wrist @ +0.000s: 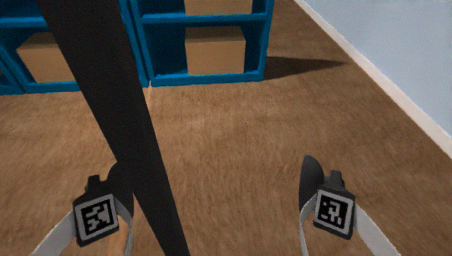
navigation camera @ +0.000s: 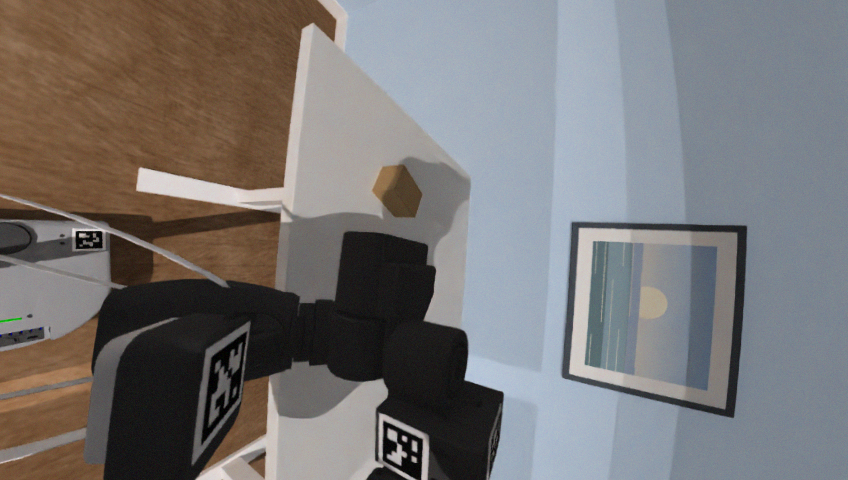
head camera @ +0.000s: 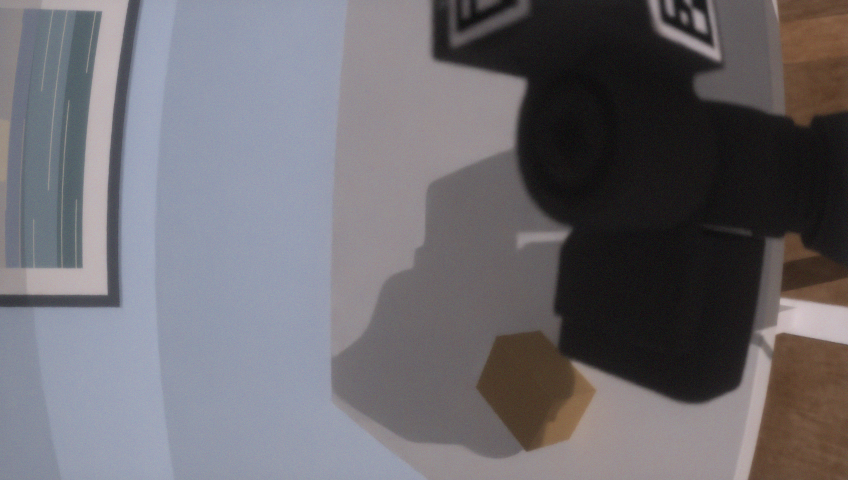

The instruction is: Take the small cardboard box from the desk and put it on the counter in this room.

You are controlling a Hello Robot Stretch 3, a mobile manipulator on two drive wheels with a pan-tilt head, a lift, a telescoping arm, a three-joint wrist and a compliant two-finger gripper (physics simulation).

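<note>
The small cardboard box (head camera: 526, 386) (navigation camera: 397, 191) stands on the pale desk (head camera: 386, 130) (navigation camera: 339, 118), near a corner by the wall, partly in shadow. In the wrist view my gripper (wrist: 217, 176) is open, with floor showing between its fingers. In the head view my dark wrist (head camera: 601, 154) hangs above the desk, beside the box and close to it in the picture, with its lower block just right of the box. The navigation view shows the wrist (navigation camera: 363, 344) over the desk too; the fingertips are out of frame there. I cannot make out the counter in any view.
Blue shelves (wrist: 205, 79) holding cardboard boxes (wrist: 215, 52) stand on the wooden floor (wrist: 225, 130). A dark beam (wrist: 115, 100) crosses the left of the wrist view. A framed picture (head camera: 71, 148) (navigation camera: 672, 315) hangs on the blue wall. My base (navigation camera: 47, 279) shows at the left.
</note>
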